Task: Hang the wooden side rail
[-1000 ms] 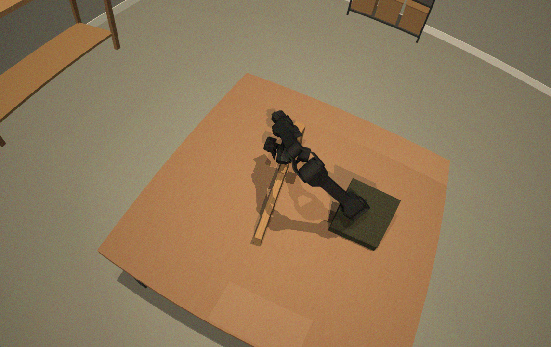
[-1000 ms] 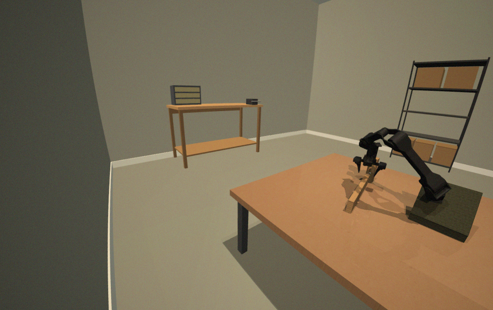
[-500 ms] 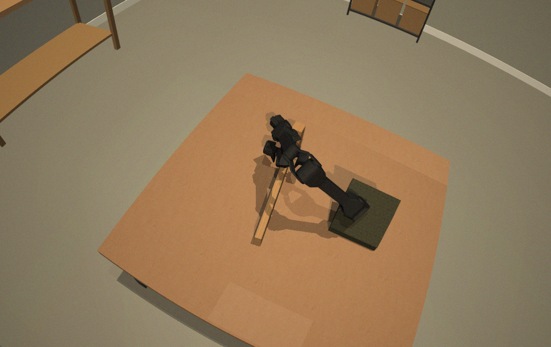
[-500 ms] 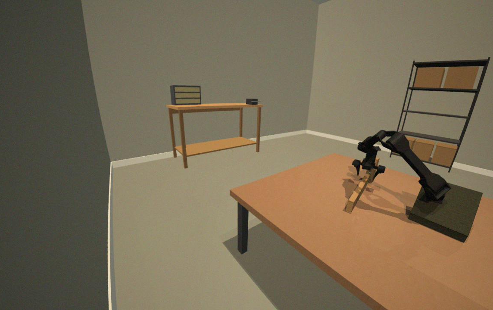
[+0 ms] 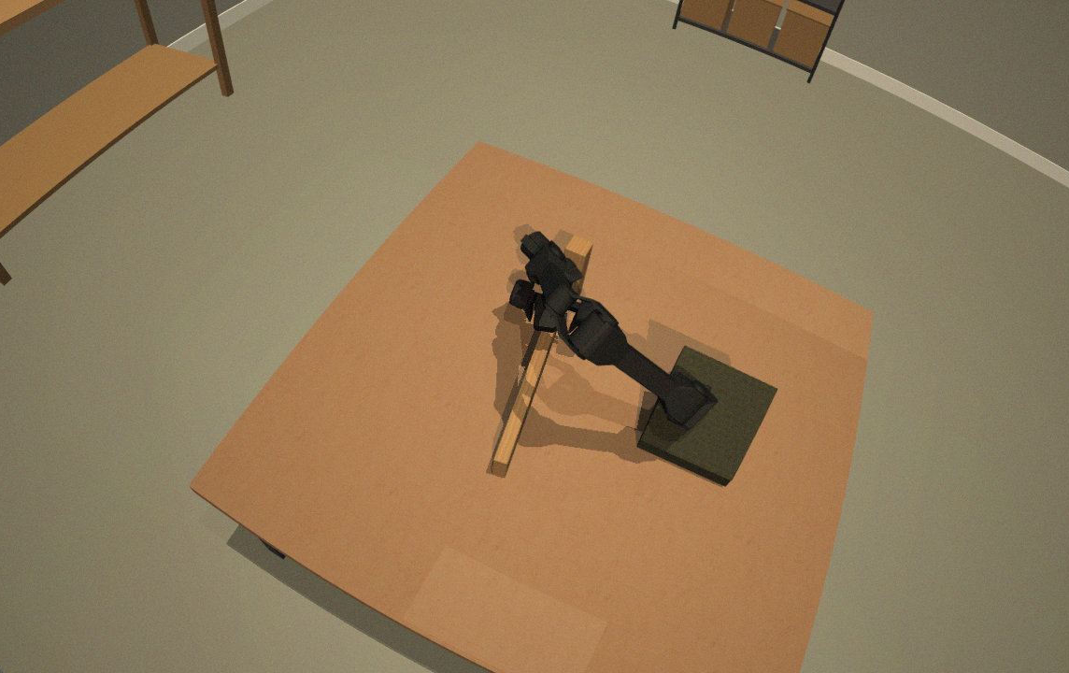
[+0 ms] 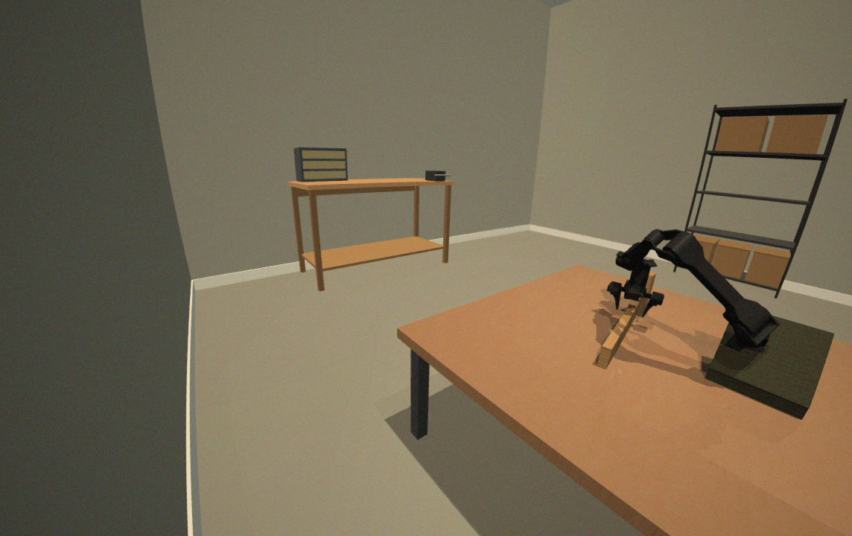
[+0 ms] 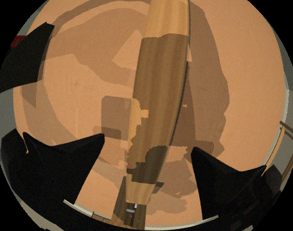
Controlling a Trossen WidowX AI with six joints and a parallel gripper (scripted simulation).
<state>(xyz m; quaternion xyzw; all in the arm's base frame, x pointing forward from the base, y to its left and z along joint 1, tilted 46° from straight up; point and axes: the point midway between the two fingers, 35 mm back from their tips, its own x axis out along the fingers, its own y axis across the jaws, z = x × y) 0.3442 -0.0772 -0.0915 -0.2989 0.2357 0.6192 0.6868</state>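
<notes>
Right now my gripper tip is 1 cm past the wooden headboard post, 14 cm to the left of it and 4 cm below it.
</notes>
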